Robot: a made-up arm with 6 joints. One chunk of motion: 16 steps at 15 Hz.
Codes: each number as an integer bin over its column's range. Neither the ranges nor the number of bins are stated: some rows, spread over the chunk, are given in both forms.
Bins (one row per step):
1: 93 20 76 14 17 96
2: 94 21 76 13 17 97
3: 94 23 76 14 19 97
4: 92 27 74 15 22 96
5: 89 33 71 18 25 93
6: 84 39 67 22 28 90
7: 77 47 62 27 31 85
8: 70 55 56 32 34 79
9: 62 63 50 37 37 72
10: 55 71 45 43 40 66
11: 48 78 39 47 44 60
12: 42 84 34 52 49 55
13: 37 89 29 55 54 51
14: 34 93 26 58 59 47
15: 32 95 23 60 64 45
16: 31 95 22 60 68 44
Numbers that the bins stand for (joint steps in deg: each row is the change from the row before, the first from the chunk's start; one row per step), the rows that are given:
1: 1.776 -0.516 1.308 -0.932 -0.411 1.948
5: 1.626 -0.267 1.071 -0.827 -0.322 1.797
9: 0.617 0.309 0.074 -0.328 -0.189 0.736
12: -0.130 0.712 -0.686 0.066 -0.056 -0.122
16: -0.541 0.923 -1.256 0.276 0.156 -0.678
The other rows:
2: 1.813 -0.497 1.308 -0.959 -0.411 1.999
3: 1.813 -0.459 1.308 -0.932 -0.389 1.999
4: 1.738 -0.382 1.213 -0.906 -0.356 1.948
6: 1.439 -0.152 0.881 -0.722 -0.289 1.645
7: 1.178 0.002 0.643 -0.591 -0.256 1.393
8: 0.916 0.156 0.359 -0.460 -0.222 1.090
10: 0.356 0.463 -0.164 -0.171 -0.156 0.433
11: 0.094 0.597 -0.448 -0.066 -0.111 0.130
13: -0.317 0.808 -0.923 0.144 0.000 -0.324
14: -0.429 0.885 -1.066 0.223 0.056 -0.526
15: -0.504 0.923 -1.208 0.276 0.111 -0.627

